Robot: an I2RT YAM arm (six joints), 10 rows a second.
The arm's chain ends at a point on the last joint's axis. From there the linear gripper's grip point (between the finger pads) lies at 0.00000 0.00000 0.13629 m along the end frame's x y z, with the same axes.
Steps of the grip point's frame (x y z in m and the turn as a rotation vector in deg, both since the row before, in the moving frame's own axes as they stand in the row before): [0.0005 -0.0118 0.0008 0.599 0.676 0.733]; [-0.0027 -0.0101 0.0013 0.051 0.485 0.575]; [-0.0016 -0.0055 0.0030 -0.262 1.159 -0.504]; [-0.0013 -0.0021 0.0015 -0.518 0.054 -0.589]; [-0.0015 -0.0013 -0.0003 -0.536 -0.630 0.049]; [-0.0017 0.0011 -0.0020 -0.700 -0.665 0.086]
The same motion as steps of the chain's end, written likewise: [-0.0011 -0.0104 0.0008 0.599 0.676 0.733]; [-0.0039 -0.0100 0.0013 0.051 0.485 0.575]; [-0.0044 -0.0061 0.0030 -0.262 1.159 -0.504]; [-0.0014 -0.0033 0.0015 -0.518 0.054 -0.589]; [0.0000 -0.0026 -0.0003 -0.536 -0.630 0.049]; [-0.0001 -0.0006 -0.0020 -0.700 -0.665 0.086]
